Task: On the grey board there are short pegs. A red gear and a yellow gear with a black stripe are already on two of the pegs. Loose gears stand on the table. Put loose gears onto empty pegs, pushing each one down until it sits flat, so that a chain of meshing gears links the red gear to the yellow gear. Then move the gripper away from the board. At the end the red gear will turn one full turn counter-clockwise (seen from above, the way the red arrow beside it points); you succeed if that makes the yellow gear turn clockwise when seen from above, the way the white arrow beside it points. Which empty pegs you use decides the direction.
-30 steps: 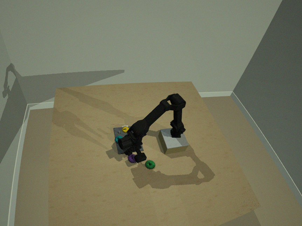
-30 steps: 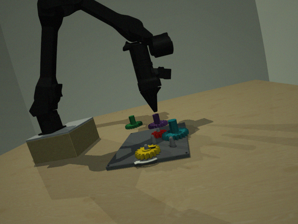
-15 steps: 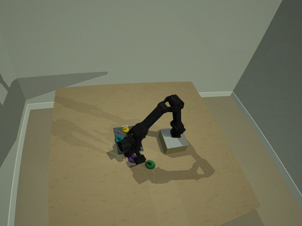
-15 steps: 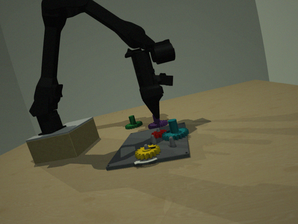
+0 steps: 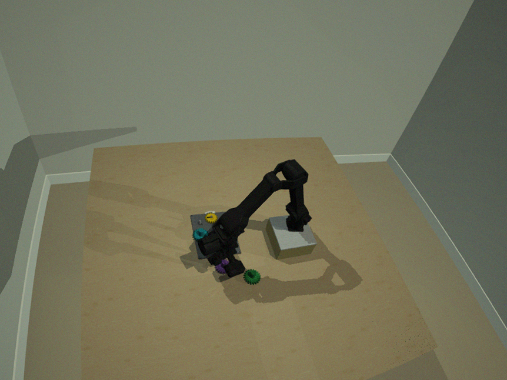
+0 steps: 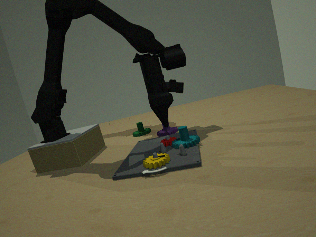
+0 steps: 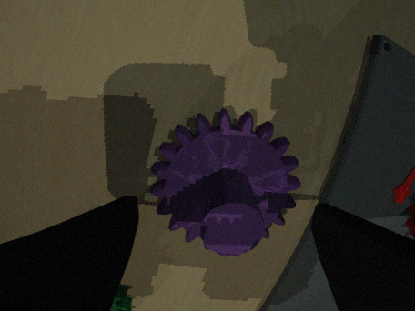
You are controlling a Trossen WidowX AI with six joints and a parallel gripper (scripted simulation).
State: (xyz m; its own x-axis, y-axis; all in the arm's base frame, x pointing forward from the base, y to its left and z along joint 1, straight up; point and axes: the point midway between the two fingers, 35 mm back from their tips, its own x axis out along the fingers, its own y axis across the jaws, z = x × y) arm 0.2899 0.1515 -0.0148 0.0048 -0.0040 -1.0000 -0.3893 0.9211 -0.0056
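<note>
Right now my gripper tip is 40 mm short of the yellow gear, 220 mm to the left of it and 10 mm above it. The rest, counted from my gripper tip: green gear 110 mm behind, 40 mm to the left, 10 mm below; then red arrow 50 mm ahead, 90 mm to the right, 20 mm below; then purple gear 10 mm below.
</note>
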